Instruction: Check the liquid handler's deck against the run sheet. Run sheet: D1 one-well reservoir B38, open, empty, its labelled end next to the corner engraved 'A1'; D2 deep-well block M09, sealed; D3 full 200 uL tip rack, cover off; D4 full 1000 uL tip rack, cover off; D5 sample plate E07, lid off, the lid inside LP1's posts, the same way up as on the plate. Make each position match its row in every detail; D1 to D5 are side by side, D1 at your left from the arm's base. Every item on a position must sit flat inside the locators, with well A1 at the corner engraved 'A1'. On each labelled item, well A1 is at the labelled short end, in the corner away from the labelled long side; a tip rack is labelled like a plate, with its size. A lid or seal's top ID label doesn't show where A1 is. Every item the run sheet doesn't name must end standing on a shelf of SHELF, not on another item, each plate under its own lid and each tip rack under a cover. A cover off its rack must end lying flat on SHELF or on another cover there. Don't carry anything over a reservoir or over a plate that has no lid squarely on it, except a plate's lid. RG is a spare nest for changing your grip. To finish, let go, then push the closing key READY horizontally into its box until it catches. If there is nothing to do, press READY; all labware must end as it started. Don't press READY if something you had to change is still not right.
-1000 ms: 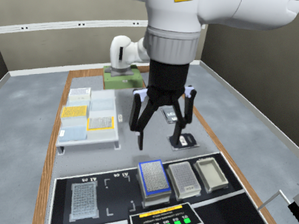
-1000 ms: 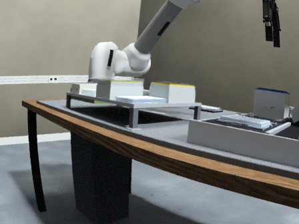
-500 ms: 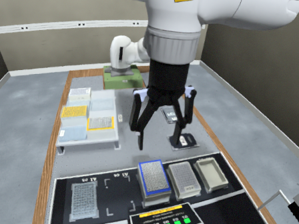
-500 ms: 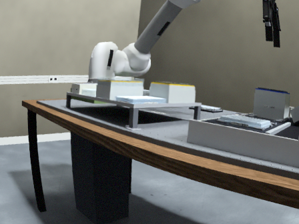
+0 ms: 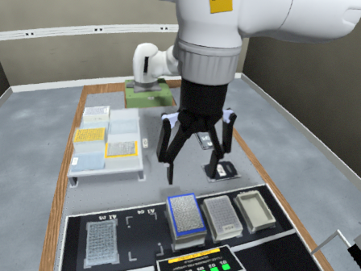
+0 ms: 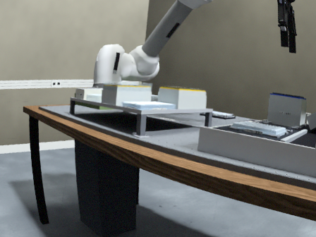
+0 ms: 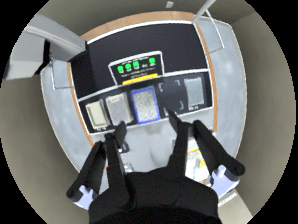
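Right now the blue-rimmed tip rack is 200 mm below my hand and 10 mm behind it. Round my hand: cream reservoir: 260 mm below, 250 mm to the left, 10 mm ahead; then deep-well block: 250 mm below, 120 mm to the left, 10 mm ahead; then clear sample plate: 270 mm below, 250 mm to the right, 10 mm behind.
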